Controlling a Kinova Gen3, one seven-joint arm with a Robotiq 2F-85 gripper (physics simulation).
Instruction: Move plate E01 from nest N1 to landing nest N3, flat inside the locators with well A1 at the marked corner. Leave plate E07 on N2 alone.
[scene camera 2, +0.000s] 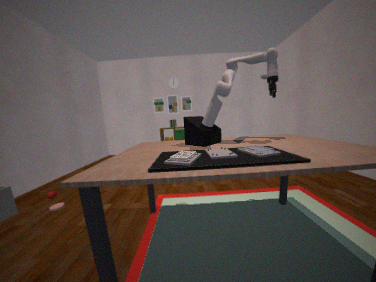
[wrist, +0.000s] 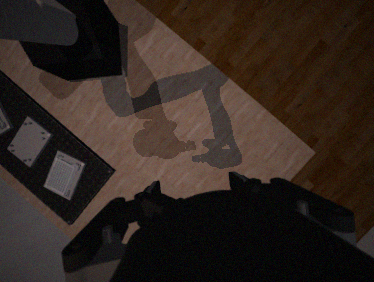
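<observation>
A white well plate (scene camera 2: 183, 157) sits in the nest at the left end of the black mat in the scene view; part of it (wrist: 2, 121) shows at the left edge of the wrist view. A paler plate (scene camera 2: 259, 150) (wrist: 64, 175) lies in the nest at the mat's other end. The middle nest (scene camera 2: 221, 153) (wrist: 29, 141) is empty, with its small corner locators showing. The labels and the A1 marks are too small to read, so I cannot tell which plate is E01. My gripper (scene camera 2: 273, 95) (wrist: 195, 184) is open and empty, pointing down high above the table, right of the mat in the scene view.
The black mat (scene camera 2: 292, 158) (wrist: 96, 172) lies on the wooden table (scene camera 2: 120, 167) (wrist: 280, 160). The black robot base (scene camera 2: 197, 132) (wrist: 95, 55) stands behind the mat. Arm shadows fall on the table. A low shelf with a green box (scene camera 2: 179, 134) stands by the back wall.
</observation>
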